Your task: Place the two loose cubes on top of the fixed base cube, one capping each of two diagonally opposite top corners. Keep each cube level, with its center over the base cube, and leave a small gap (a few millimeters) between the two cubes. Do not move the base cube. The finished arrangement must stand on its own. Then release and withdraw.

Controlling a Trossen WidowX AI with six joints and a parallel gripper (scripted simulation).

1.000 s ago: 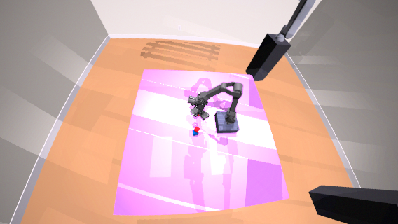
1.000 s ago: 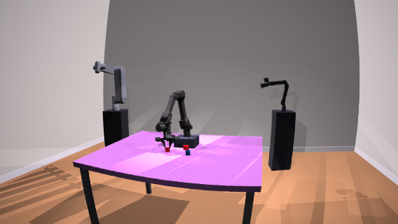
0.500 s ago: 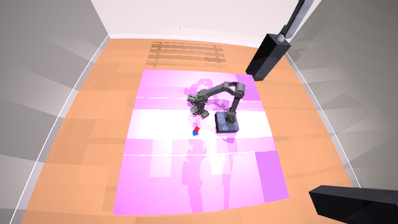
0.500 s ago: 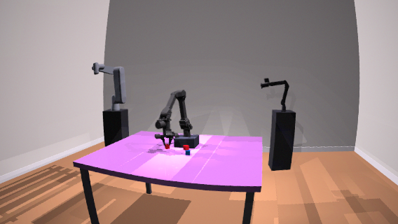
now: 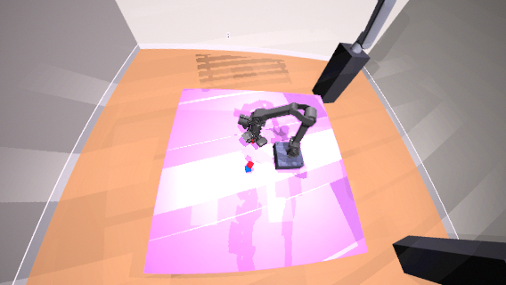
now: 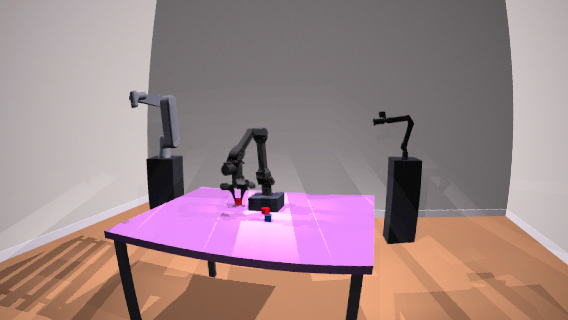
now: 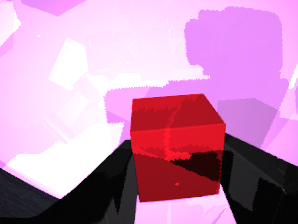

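My gripper tip is now 6 cm short of the blue base cube, 17 cm to the right of it and 7 cm above it.
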